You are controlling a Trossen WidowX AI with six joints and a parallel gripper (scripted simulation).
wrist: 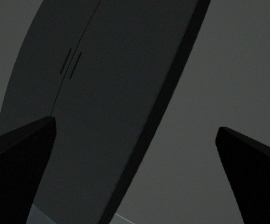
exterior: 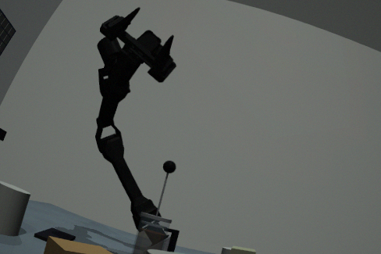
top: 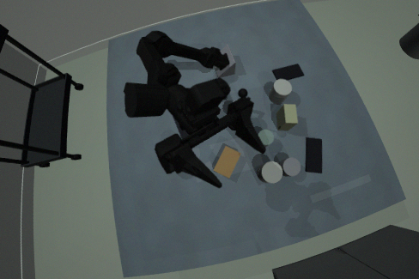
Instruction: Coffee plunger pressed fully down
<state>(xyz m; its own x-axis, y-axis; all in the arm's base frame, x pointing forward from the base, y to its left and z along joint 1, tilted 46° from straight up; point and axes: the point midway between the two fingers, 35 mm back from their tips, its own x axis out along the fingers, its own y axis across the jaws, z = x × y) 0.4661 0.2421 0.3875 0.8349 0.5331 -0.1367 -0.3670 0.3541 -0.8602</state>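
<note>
The coffee press lies 24 cm behind my gripper tip, 10 cm to the left of it and 36 cm below it. Also, from my gripper tip: pale green cylinder 11 cm behind, 16 cm to the left, 45 cm below; then orange box 5 cm behind, 46 cm below; then yellow box 17 cm behind, 28 cm to the left, 43 cm below.
</note>
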